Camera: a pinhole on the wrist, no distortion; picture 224 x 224 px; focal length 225.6 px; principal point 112.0 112.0 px. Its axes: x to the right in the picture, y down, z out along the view. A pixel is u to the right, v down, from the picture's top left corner.
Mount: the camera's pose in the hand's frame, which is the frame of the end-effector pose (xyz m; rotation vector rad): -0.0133 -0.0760 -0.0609 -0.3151 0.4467 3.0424
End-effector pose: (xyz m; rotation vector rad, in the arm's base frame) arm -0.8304 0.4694 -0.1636 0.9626 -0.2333 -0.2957
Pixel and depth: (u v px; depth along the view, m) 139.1 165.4 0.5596
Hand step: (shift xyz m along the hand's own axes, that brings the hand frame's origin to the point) -0.1977 -0.0394 0.4867
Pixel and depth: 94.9 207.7 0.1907
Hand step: -0.0424 -0.0985 0.1435
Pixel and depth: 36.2 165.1 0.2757
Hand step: 0.0189 -0.0602 0.2349
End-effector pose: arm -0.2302 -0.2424 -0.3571 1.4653 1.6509 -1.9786
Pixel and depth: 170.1 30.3 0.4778
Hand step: -0.2123 0.2304 0.3132
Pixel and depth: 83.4 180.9 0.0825
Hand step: -0.0210 -0.0764 0.0256
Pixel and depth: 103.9 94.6 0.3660
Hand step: -0.0689 0.0567 0.2771
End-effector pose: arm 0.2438 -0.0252 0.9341 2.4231 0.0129 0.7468
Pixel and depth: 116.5 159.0 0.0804
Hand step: -0.0317 -0.0687 0.0188
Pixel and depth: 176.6 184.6 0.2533
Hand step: -0.1396 -0.0792 0.1842
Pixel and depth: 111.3 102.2 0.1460
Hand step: -0.0406 -0.0277 0.0743
